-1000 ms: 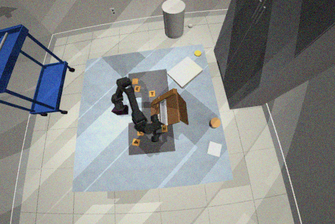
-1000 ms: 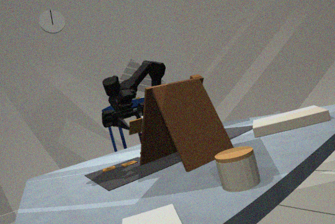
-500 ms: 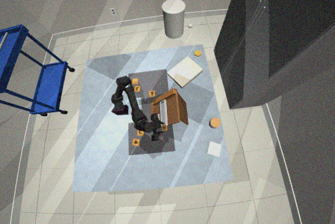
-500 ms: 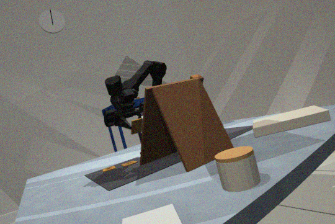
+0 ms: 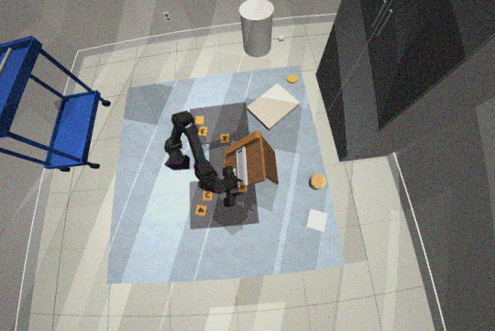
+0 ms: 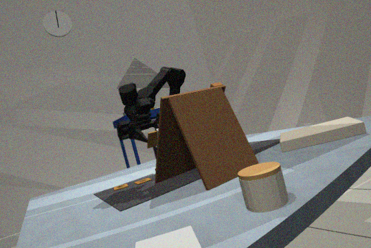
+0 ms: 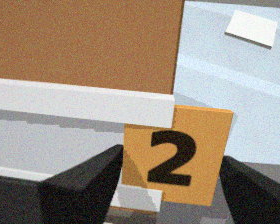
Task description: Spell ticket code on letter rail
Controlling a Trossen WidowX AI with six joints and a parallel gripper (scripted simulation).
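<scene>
Now: gripper tip 80 mm to the right of the white ticket, 70 mm above it and 40 mm past it. The rest, counted from my gripper tip: cream slab (490 mm to the left, 300 mm ahead, 140 mm below); then tan-lidded jar (400 mm ahead, 130 mm below, 50 mm to the right); then white card (350 mm ahead, 250 mm to the right, 160 mm below).
</scene>
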